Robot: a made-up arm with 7 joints. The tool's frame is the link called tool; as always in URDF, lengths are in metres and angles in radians. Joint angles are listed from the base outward.
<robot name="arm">
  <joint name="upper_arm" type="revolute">
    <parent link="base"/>
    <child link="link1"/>
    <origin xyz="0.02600 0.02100 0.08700" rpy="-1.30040 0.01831 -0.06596"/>
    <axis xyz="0 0 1"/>
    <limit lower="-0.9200" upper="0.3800"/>
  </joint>
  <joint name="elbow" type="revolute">
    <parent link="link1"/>
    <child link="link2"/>
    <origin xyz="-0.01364 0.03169 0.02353" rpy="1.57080 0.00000 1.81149"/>
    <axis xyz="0 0 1"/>
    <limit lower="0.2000" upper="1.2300"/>
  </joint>
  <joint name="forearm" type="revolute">
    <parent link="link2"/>
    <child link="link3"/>
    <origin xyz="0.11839 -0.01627 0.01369" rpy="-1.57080 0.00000 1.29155"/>
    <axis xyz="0 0 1"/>
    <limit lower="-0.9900" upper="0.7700"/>
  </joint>
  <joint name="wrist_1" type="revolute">
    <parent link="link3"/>
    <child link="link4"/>
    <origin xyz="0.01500 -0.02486 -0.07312" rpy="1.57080 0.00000 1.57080"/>
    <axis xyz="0 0 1"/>
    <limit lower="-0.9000" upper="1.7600"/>
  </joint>
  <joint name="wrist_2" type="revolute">
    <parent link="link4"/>
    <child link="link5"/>
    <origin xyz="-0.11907 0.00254 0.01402" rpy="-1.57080 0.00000 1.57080"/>
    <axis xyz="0 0 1"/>
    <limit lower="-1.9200" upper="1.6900"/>
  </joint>
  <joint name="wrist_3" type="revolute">
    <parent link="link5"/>
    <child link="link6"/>
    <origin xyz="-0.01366 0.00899 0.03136" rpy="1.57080 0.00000 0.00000"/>
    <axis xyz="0 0 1"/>
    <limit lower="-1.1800" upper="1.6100"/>
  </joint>
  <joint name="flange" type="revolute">
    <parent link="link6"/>
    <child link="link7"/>
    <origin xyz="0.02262 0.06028 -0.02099" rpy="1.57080 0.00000 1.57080"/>
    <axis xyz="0 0 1"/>
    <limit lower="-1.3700" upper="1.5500"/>
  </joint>
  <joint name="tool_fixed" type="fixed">
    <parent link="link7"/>
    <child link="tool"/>
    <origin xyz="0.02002 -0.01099 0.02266" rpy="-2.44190 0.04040 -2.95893"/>
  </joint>
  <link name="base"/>
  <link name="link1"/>
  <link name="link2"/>
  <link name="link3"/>
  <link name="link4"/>
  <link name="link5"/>
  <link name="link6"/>
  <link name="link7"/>
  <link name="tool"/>
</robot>
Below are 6 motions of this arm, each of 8 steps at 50 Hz.
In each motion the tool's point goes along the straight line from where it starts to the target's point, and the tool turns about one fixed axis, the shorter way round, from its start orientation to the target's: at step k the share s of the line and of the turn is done. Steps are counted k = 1, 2, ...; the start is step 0. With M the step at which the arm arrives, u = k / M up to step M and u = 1 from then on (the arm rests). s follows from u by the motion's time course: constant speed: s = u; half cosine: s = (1 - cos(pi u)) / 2; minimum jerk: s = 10 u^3 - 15 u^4 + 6 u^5.
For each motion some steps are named. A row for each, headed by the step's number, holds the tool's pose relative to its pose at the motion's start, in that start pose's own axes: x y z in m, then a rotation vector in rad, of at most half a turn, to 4 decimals.
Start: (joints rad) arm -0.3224 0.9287 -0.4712 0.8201 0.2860 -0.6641 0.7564
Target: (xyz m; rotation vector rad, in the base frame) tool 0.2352 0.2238 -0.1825 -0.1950 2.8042 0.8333
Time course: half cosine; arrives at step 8
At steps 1, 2, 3, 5, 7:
1: 0.0003 0.0003 0.0007 -0.0044 0.0040 -0.0008
2: 0.0012 0.0013 0.0025 -0.0170 0.0154 -0.0030
3: 0.0024 0.0028 0.0053 -0.0359 0.0325 -0.0063
5: 0.0054 0.0063 0.0119 -0.0803 0.0728 -0.0142
7: 0.0076 0.0088 0.0166 -0.1117 0.1013 -0.0197

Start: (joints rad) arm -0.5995 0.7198 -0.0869 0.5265 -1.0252 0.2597 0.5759
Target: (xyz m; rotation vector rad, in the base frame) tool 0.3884 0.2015 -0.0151 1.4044 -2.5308 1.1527
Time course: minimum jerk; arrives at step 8
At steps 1, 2, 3, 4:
1: 0.0001 -0.0004 -0.0003 0.0005 -0.0013 0.0006
2: 0.0008 -0.0025 -0.0021 0.0030 -0.0081 0.0041
3: 0.0020 -0.0066 -0.0057 0.0079 -0.0215 0.0110
4: 0.0036 -0.0121 -0.0103 0.0143 -0.0390 0.0199

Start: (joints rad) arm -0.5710 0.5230 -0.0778 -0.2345 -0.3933 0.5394 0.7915
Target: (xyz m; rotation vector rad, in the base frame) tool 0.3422 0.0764 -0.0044 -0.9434 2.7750 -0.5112
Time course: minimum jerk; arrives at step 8
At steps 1, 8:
1: 0.0000 0.0003 0.0004 -0.0025 0.0017 -0.0003
8: 0.0001 0.0172 0.0256 -0.1535 0.1037 -0.0184

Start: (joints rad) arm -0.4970 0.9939 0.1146 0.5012 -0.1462 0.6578 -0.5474
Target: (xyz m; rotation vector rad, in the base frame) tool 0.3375 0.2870 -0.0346 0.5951 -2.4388 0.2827
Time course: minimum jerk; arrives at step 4
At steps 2, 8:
2: -0.0002 -0.0011 -0.0017 0.0152 -0.0079 0.0110
8: -0.0005 -0.0021 -0.0033 0.0305 -0.0158 0.0221

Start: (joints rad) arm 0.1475 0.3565 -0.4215 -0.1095 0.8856 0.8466 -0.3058
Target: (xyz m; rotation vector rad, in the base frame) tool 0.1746 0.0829 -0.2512 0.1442 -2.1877 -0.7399
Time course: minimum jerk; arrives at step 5
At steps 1, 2, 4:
1: -0.0003 0.0001 -0.0003 -0.0010 -0.0016 -0.0018
2: -0.0015 0.0006 -0.0017 -0.0054 -0.0090 -0.0101
4: -0.0044 0.0017 -0.0049 -0.0161 -0.0268 -0.0300

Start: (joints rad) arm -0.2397 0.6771 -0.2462 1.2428 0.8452 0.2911 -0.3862
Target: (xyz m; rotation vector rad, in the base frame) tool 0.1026 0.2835 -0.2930 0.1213 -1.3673 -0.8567
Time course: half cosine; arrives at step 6
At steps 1, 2, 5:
1: 0.0001 -0.0018 0.0002 -0.0044 -0.0016 0.0046
2: 0.0005 -0.0066 0.0006 -0.0165 -0.0058 0.0171
5: 0.0017 -0.0246 0.0024 -0.0617 -0.0216 0.0637

